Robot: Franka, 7 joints.
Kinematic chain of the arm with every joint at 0, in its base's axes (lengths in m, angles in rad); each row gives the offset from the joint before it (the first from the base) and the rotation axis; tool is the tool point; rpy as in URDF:
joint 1: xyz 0 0 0.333 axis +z
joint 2: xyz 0 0 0 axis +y
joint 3: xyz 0 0 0.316 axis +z
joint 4: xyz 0.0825 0 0 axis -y
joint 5: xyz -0.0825 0 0.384 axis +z
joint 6: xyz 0 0 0 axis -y
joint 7: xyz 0.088 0 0 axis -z
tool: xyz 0 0 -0.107 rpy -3.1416 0 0
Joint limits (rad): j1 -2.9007..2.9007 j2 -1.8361..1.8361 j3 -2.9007..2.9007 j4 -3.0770..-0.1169 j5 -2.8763..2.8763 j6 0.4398..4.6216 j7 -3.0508..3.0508
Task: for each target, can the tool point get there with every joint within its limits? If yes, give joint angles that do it. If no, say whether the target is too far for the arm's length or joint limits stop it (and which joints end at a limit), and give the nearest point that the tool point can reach.
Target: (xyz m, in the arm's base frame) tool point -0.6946 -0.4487 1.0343
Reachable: no: too far | nearest point -0.5496 -0.3550 0.8879 | short by 0.226 m
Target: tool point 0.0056 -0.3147 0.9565
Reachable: yes | joints -0.1088 -0.8909 -0.6607 -1.6650 -1.4132 2.9596 2.3290
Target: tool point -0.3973 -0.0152 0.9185
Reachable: yes | joints -0.2299 -0.6867 0.0554 -0.3936 0.9642 4.3051 0.2292
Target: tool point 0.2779 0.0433 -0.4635
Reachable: no: joint limits stop it (at a limit: joint 2) | nearest point 0.2782 0.0434 -0.3608 | short by 0.103 m
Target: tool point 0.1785 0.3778 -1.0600
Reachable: no: too far | nearest point 0.1457 0.3084 -0.3576 | short by 0.707 m
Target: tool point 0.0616 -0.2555 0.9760
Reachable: yes | joints 1.7869 -1.3181 -0.2130 -1.5560 -1.4834 3.4059 -2.5873
